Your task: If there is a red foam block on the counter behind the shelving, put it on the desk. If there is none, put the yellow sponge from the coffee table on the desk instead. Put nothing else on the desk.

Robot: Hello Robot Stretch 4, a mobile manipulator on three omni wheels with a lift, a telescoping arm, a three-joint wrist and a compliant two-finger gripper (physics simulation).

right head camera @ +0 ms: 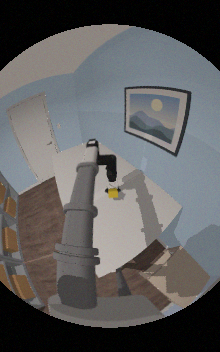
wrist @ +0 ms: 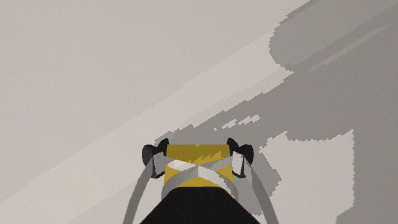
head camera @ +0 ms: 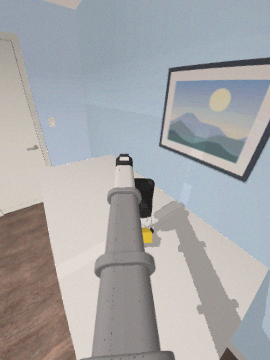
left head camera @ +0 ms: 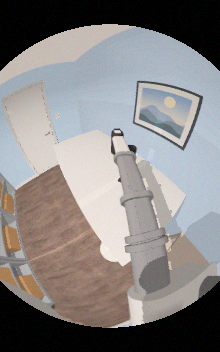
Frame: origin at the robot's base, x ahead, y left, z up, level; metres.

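Seen in the pictures: gripper, between the fingertips: (wrist: 198,150).
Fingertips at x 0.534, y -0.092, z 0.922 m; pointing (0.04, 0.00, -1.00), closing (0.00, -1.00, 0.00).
Observation:
A point is followed by its place in that frame.
The yellow sponge (head camera: 147,236) {x 0.459, y -0.102, z 1.007 m} (right head camera: 113,194) {x 0.453, y -0.096, z 1.000 m} (wrist: 198,150) {x 0.541, y -0.092, z 0.960 m} is between the two fingers of my gripper (right head camera: 113,190) {x 0.534, y -0.092, z 0.922 m} (wrist: 198,150) {x 0.534, y -0.092, z 0.922 m}, which is shut on it. Both are over the white desk (head camera: 75,225) {x 0.597, y 0.260, z 0.922 m} (left head camera: 82,165) {x 0.747, y 0.264, z 0.922 m} (right head camera: 115,235) {x 0.198, y -0.091, z 0.922 m} (wrist: 75,75) {x 0.621, y 0.048, z 0.922 m}, inside its edges. The sponge is very low, close to the desk top beside its shadow; whether it touches the top cannot be told. In the left head camera view the arm hides the sponge. A red foam block and the counter do not show.
Shelving (left head camera: 19,261) {x -0.482, y 1.572, z 0.228 m} (right head camera: 15,261) {x -0.479, y 1.574, z 0.213 m} with orange-brown boxes stands at the left. A white round seat (left head camera: 107,251) {x -0.040, y 0.105, z 0.186 m} is by the desk's near edge. A beige surface (right head camera: 197,265) {x -0.441, y -1.087, z 0.422 m} is at lower right. A framed picture (head camera: 215,117) {x 0.731, y -0.417, z 1.465 m} hangs on the wall behind the desk. A door (left head camera: 32,127) {x 1.798, y 1.461, z 1.154 m} is at the far left.

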